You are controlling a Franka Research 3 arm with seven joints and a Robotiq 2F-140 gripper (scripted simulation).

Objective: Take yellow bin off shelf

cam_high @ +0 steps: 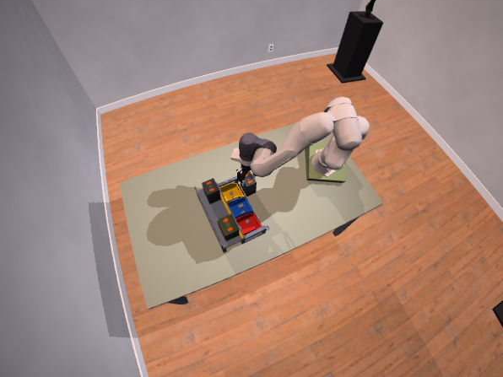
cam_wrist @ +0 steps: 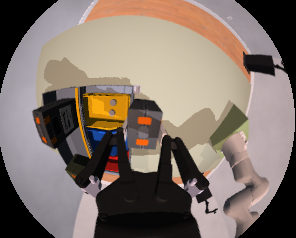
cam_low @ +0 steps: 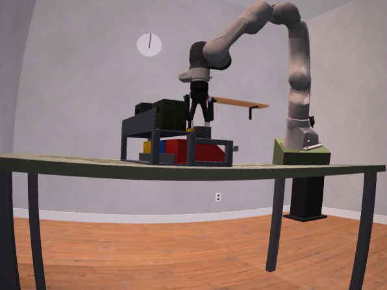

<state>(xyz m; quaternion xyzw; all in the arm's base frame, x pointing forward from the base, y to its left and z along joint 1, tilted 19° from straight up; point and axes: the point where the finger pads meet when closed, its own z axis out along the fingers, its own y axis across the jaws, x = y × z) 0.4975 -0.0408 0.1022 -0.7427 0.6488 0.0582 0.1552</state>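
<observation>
Now: the black box 5 cm below my hand. Round my hand: yellow bin (13 cm ahead, 1 cm to the left, 9 cm below); then red bin (10 cm ahead, 24 cm to the left, 9 cm below); then blue bin (11 cm ahead, 12 cm to the left, 9 cm below).
</observation>
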